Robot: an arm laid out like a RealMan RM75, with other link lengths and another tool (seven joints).
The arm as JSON. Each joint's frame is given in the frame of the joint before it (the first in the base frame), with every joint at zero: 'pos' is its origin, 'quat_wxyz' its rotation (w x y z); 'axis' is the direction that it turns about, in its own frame. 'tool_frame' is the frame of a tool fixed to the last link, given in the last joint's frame.
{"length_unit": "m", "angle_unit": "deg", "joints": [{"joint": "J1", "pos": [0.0, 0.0, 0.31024], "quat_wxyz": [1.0, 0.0, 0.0, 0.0], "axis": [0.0, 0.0, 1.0]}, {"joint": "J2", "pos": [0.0, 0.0, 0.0], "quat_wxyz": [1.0, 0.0, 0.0, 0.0], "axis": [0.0, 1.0, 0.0]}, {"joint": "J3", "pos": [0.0, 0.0, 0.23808], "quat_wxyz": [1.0, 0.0, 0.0, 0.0], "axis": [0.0, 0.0, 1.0]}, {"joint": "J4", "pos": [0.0, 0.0, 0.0], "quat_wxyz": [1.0, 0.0, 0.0, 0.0], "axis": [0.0, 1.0, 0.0]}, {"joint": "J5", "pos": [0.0, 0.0, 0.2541], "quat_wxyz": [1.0, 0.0, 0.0, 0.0], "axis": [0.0, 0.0, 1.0]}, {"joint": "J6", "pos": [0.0, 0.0, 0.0], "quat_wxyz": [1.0, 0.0, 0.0, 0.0], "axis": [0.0, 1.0, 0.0]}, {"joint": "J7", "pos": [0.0, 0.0, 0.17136], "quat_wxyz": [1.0, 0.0, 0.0, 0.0], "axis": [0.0, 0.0, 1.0]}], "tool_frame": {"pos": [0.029, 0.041, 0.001], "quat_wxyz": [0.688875, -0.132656, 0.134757, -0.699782]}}
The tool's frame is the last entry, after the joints.
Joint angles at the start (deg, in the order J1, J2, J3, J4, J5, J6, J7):
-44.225 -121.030 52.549 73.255 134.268 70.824 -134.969
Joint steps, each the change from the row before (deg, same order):
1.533 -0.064 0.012 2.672 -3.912 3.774 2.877
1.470 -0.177 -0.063 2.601 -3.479 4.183 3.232
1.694 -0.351 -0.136 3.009 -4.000 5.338 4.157
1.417 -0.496 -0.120 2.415 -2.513 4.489 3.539
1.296 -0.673 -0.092 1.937 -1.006 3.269 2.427
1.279 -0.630 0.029 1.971 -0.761 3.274 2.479
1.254 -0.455 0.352 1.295 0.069 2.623 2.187
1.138 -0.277 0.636 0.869 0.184 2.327 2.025
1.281 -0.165 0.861 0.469 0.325 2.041 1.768
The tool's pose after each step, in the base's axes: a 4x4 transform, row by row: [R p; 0 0 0 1], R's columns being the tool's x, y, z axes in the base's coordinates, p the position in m. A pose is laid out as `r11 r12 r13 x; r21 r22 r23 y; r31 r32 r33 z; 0 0 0 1`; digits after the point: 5 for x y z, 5 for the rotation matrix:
-0.58814 0.69024 0.42151 -0.04266; 0.69039 0.15702 0.70619 0.45634; 0.42126 0.70634 -0.56888 0.14257; 0 0 0 1
-0.53336 0.69880 0.47666 -0.03748; 0.75073 0.13138 0.64741 0.43737; 0.38979 0.70315 -0.59468 0.14592; 0 0 0 1
-0.45121 0.71073 0.53970 -0.03236; 0.82100 0.09355 0.56321 0.41253; 0.34980 0.69722 -0.62572 0.14900; 0 0 0 1
-0.37453 0.72468 0.57842 -0.03105; 0.87028 0.05950 0.48896 0.39149; 0.31992 0.68651 -0.65296 0.14997; 0 0 0 1
-0.32226 0.73752 0.59347 -0.03320; 0.89757 0.03880 0.43916 0.37603; 0.30087 0.67420 -0.67448 0.14925; 0 0 0 1
-0.26565 0.75245 0.60270 -0.03590; 0.92166 0.01484 0.38771 0.36053; 0.28278 0.65849 -0.69745 0.14835; 0 0 0 1
-0.22192 0.77139 0.59641 -0.04164; 0.93799 0.00182 0.34667 0.34842; 0.26633 0.63636 -0.72396 0.14527; 0 0 0 1
-0.18190 0.78981 0.58576 -0.04761; 0.95217 -0.00725 0.30547 0.33762; 0.24551 0.61331 -0.75071 0.14137; 0 0 0 1
-0.15264 0.80711 0.57033 -0.05519; 0.96351 -0.00687 0.26759 0.32788; 0.21989 0.59036 -0.77661 0.13669; 0 0 0 1

